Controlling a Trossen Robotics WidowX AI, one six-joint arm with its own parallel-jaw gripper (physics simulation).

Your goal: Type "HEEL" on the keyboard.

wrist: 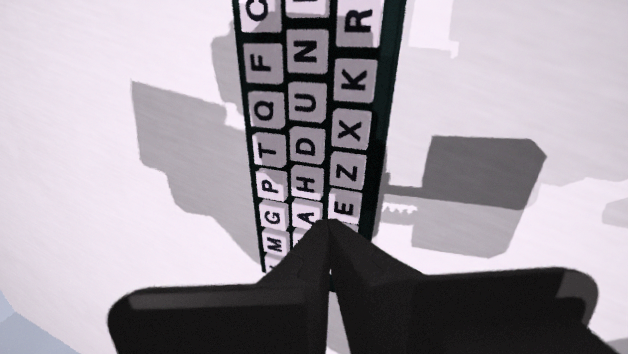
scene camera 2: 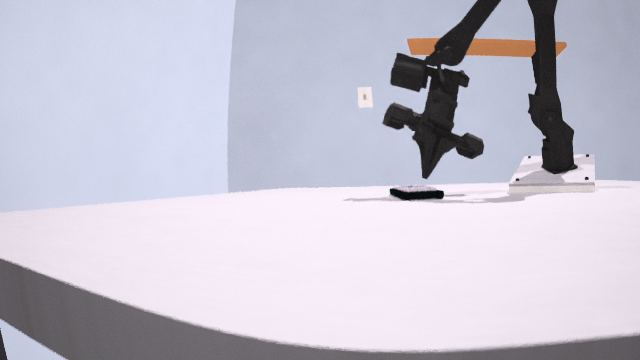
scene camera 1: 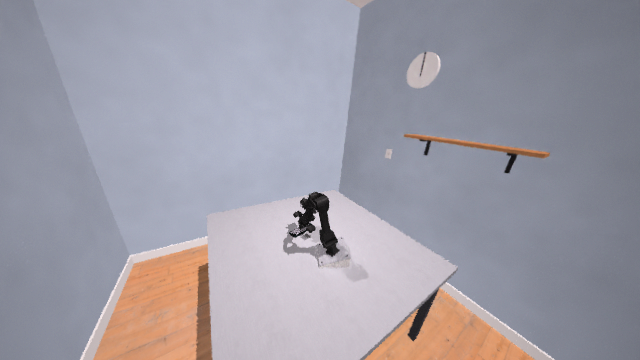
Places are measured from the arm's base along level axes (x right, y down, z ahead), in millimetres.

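Where they show: gripper, fingertip midpoint: [wrist: 326,228] [scene camera 2: 424,178] [scene camera 1: 299,229]; arm's base at its link origin: [scene camera 2: 559,167] [scene camera 1: 332,251].
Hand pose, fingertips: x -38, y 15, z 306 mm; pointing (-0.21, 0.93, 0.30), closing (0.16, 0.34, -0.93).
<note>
Each offset is from my fingertips to the top centre of the thing. Level surfaces: height alone.
A small dark keyboard @(dx +33, dy +14, dz +19 mm) [scene camera 1: 298,232] [scene camera 2: 417,195] with light keys lies on the table. In the wrist view its rows of keys run up and down, with the H key @(dx +10, dy +14, dz +16 mm) [wrist: 306,184] in the middle row and the E key @(dx +3, dy +14, dz -4 mm) [wrist: 344,207] in the right row, below the Z key @(dx +21, dy +14, dz -2 mm) [wrist: 347,172]. The L key cannot be made out in the wrist view; the lower keys are partly hidden behind the fingers. My gripper [scene camera 2: 425,177] [wrist: 326,228] is shut and empty. Its tips point down a little above the keyboard and, in the wrist view, overlap the area by the E and A keys.
The keyboard lies on the pale table @(dy +31 mm) [scene camera 1: 260,295] [scene camera 2: 300,260]. The arm's white base plate [scene camera 1: 341,261] [scene camera 2: 530,186] stands on the table beside the keyboard. A wooden shelf [scene camera 1: 475,144] [scene camera 2: 490,47] and a round clock [scene camera 1: 431,70] hang on the wall.
</note>
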